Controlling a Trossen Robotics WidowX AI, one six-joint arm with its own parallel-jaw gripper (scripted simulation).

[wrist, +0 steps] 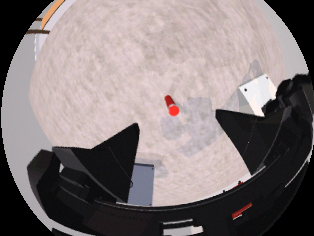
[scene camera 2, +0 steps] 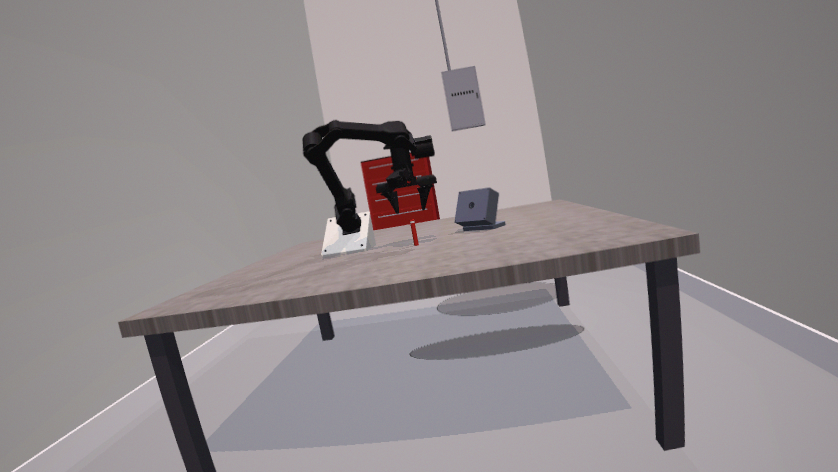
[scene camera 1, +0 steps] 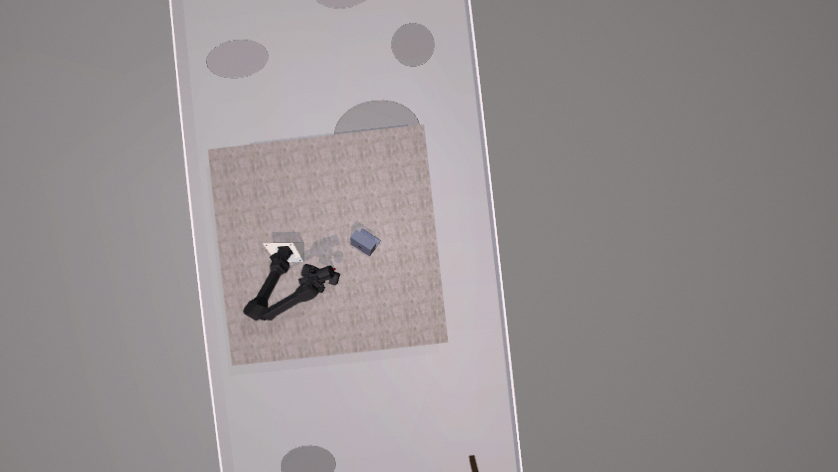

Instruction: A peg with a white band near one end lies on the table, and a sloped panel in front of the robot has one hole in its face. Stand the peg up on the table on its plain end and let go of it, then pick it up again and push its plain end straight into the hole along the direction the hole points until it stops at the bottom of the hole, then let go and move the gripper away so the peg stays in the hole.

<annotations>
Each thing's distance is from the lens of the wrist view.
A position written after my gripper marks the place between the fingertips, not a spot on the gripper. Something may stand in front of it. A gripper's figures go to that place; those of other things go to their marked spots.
my gripper (wrist: 178, 120): 0.10 m
sloped panel (wrist: 141, 193): 0.27 m
</annotations>
